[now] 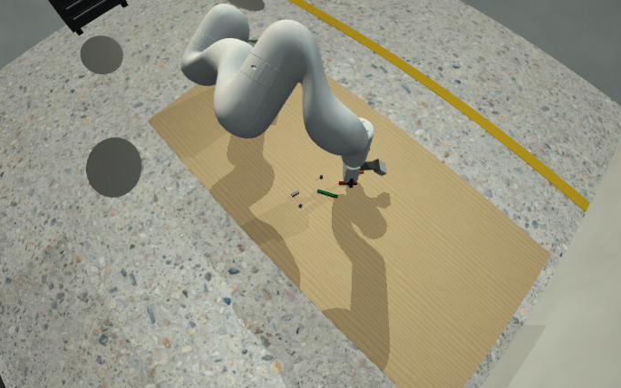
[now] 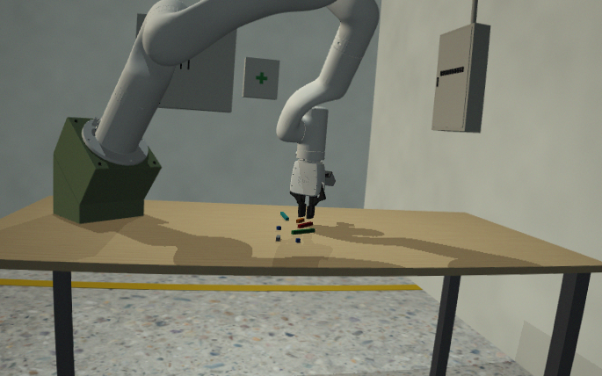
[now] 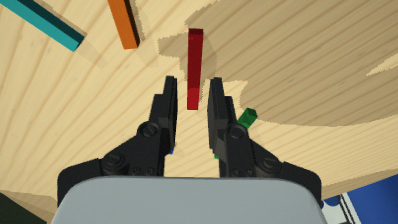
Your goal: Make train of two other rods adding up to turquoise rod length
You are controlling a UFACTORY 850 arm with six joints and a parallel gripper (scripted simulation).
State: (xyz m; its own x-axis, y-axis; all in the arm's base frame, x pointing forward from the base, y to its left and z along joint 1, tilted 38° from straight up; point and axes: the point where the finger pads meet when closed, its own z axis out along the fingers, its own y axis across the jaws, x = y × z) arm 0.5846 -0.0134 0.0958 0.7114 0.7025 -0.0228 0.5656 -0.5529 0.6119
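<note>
Right now my hand is 4 cm above the red rod. Round my hand: turquoise rod: 3 cm behind, 13 cm to the left, 4 cm below; then green rod: 3 cm behind, 8 cm to the right, 4 cm below; then orange rod: 6 cm to the left, 4 cm below.
</note>
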